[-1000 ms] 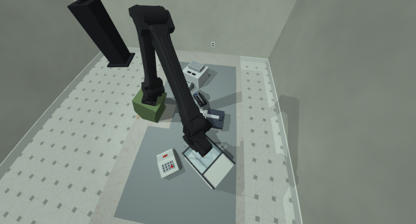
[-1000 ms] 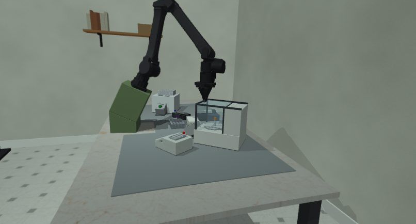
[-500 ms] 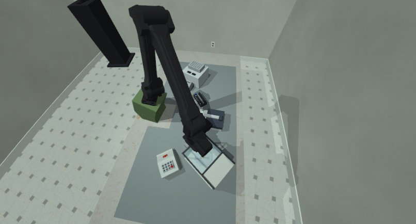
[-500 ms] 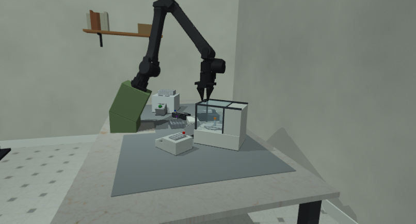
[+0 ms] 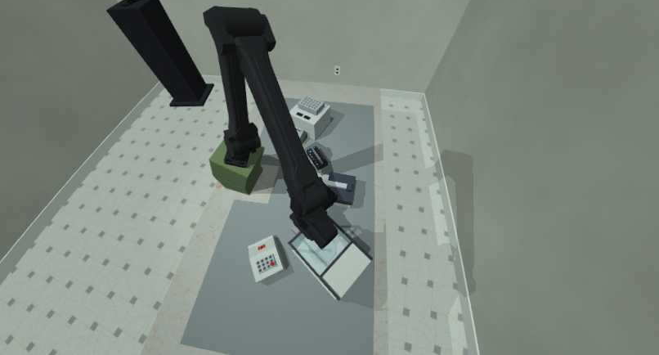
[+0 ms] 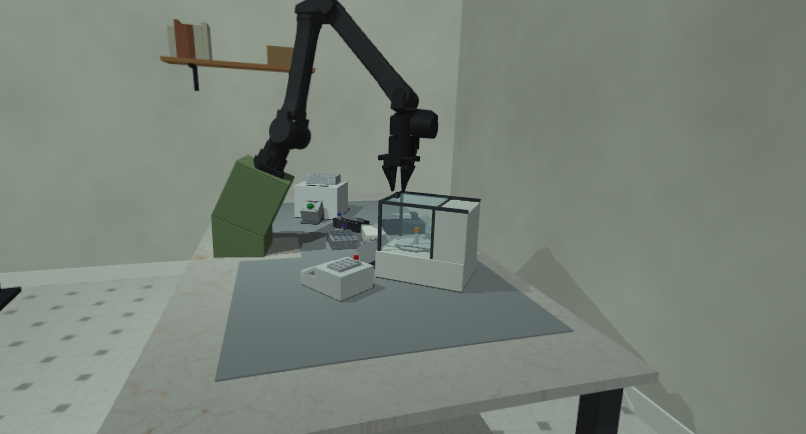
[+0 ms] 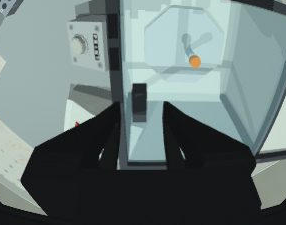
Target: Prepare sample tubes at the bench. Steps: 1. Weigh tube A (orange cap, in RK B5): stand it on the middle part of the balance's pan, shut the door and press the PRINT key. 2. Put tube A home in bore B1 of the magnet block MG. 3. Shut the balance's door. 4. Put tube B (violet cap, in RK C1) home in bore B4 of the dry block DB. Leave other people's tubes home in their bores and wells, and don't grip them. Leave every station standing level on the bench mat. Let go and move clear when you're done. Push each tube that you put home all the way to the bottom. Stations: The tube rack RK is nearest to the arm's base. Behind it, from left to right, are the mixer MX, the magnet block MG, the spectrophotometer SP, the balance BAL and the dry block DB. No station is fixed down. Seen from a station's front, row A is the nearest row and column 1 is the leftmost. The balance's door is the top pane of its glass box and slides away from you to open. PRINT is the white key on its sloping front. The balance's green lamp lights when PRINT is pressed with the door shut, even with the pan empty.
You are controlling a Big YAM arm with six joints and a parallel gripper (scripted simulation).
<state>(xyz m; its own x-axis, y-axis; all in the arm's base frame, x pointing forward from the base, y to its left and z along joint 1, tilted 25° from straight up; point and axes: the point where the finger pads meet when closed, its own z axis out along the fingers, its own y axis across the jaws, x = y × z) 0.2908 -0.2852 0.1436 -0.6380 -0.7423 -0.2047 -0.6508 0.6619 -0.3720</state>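
My gripper is now 20 mm short of the balance door, 20 mm to the left of it and 20 mm above it. Round my hand: red-capped tube 150 mm behind, 100 mm to the right, 170 mm below; balance pan 40 mm ahead, 40 mm to the right, 150 mm below; dry block DB 190 mm behind, 70 mm to the right, 200 mm below.
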